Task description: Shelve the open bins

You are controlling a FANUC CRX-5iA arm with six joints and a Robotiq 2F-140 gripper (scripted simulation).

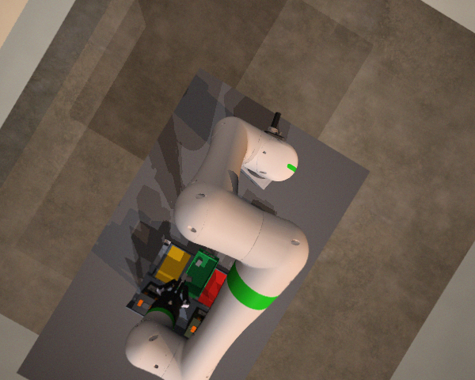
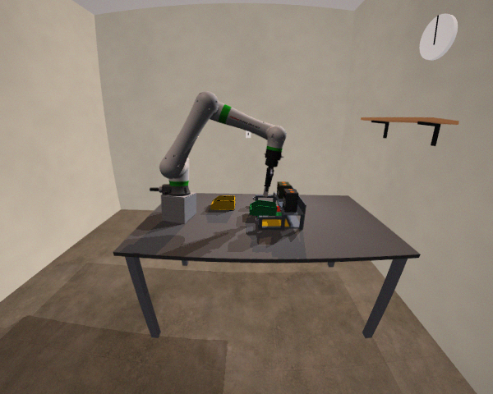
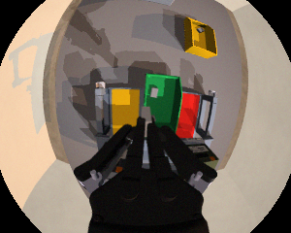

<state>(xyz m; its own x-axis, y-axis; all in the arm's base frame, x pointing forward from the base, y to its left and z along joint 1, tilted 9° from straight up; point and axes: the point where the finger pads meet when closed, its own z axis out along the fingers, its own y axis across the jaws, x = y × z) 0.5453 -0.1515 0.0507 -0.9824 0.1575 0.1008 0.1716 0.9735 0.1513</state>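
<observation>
Now: the green bin 50 mm to the left of my hand and 140 mm below it. Also, from my hand: yellow-marked place (40 mm ahead, 70 mm to the right, 190 mm below); red mark (70 mm ahead, 150 mm to the left, 190 mm below); yellow bin (250 mm behind, 240 mm to the left, 160 mm below).
</observation>
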